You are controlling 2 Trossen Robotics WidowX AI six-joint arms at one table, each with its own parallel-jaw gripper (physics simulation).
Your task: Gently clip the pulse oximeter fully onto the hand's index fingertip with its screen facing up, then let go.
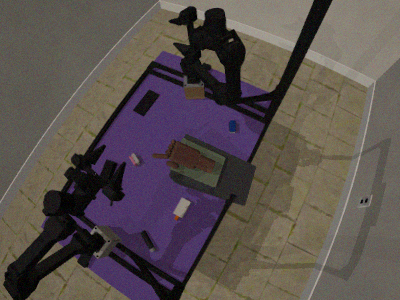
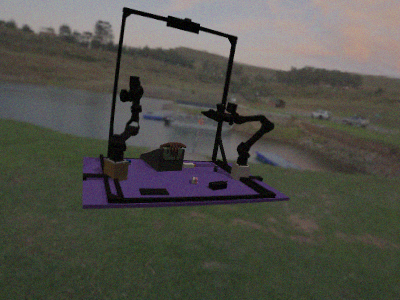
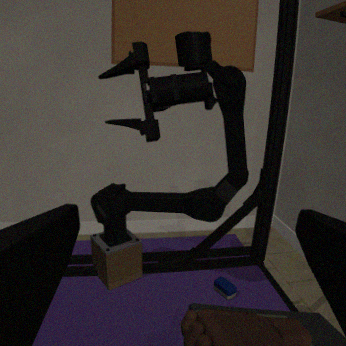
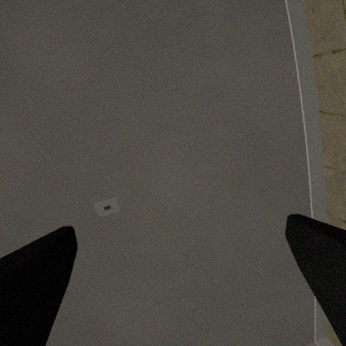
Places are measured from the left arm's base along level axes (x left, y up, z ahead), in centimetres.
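Pixels of known places: left gripper, fingertip midpoint: [image 1: 114, 153] [image 2: 203, 113] [image 3: 190, 218]; right gripper, fingertip midpoint: [image 1: 171, 32] [image 2: 137, 100] [image 3: 101, 99] [image 4: 182, 231]; left arm's base, link origin: [image 1: 96, 242] [image 2: 241, 164]; right arm's base, link origin: [image 1: 193, 78] [image 2: 116, 159] [image 3: 115, 237].
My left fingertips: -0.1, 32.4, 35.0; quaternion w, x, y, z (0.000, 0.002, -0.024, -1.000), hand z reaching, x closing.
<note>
Ahead of a thing's pixels: the offset from my left fingertips to its top centre, as dx, dy, dz. "spot": to the spot under its first point. Level surfaces: height alone.
A brown hand [image 1: 192, 157] [image 2: 173, 145] [image 3: 245, 327] lies on a sloped grey support [image 1: 237, 181] [image 2: 154, 159], its index finger [image 1: 160, 156] extended with nothing on the tip. Two small candidates for the pulse oximeter lie on the mat: a white-and-pink piece {spot: +13.5, -39.7, +2.9} [image 1: 134, 159] [image 2: 194, 180] off the fingertip, and a blue-and-white piece {-14.7, -39.6, +44.1} [image 1: 232, 126] [image 3: 225, 287] beyond the support. I cannot tell which it is; no screen is readable. My left gripper [image 1: 114, 155] is open and empty above the mat. My right gripper [image 1: 172, 33] [image 3: 101, 99] [image 4: 182, 231] is open and empty, raised high, away from the hand.
A white box with an orange end {-18.6, -40.1, -2.2} [image 1: 182, 207] and a dark cylinder {-15.3, -40.1, -22.3} [image 1: 148, 241] lie on the purple mat {dy -42.9} [image 1: 120, 135]. A flat black slab {+31.3, -42.1, +30.6} [image 1: 146, 102] [image 2: 154, 191] and a black block {+21.3, -39.4, -10.1} [image 2: 217, 185] lie there too. A black frame post [image 1: 300, 45] [image 3: 277, 130] rises beside the mat.
</note>
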